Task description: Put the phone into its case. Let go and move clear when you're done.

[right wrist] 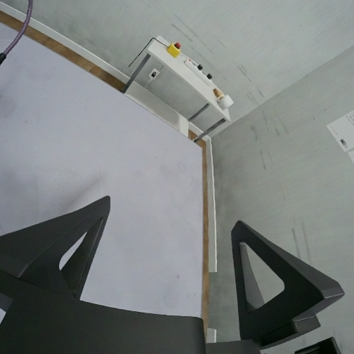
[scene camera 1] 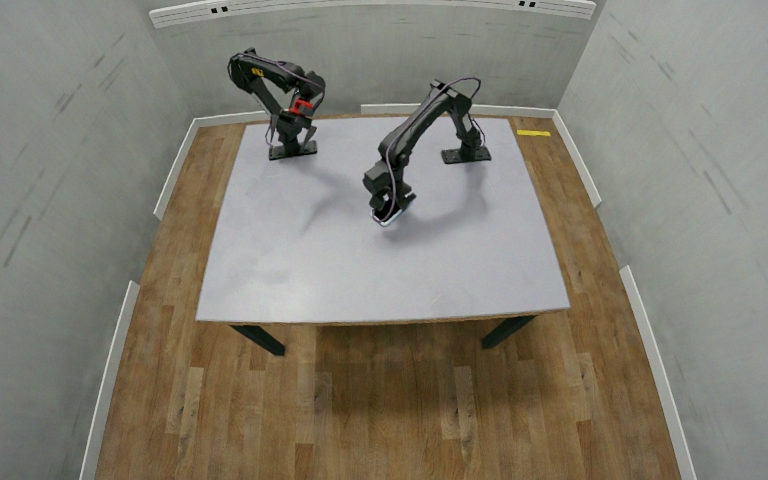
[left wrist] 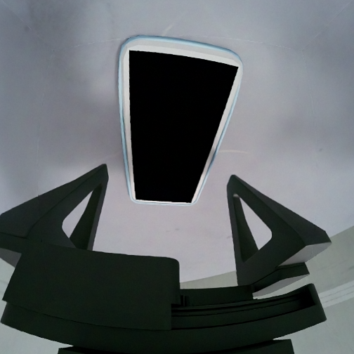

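The phone (scene camera 1: 387,211) (left wrist: 175,125), with a black screen and white border, lies face up within the light blue rim of its case (scene camera 1: 385,224) (left wrist: 120,95) on the table. The blue rim shows around the phone's sides and ends in the left wrist view. My left gripper (scene camera 1: 394,199) (left wrist: 169,175) is open and empty, above the near end of the phone in its wrist view, with its fingers spread to either side. It partly hides the phone in the scene view. My right gripper (scene camera 1: 289,137) (right wrist: 175,216) is open and empty, back near its own base, away from the phone.
The pale table (scene camera 1: 339,271) (right wrist: 145,200) carries both arm bases. Beyond it in the right wrist view, a white side table (right wrist: 192,82) by the wall holds a yellow box with a red button (right wrist: 174,49) and small items. Grey walls surround the area.
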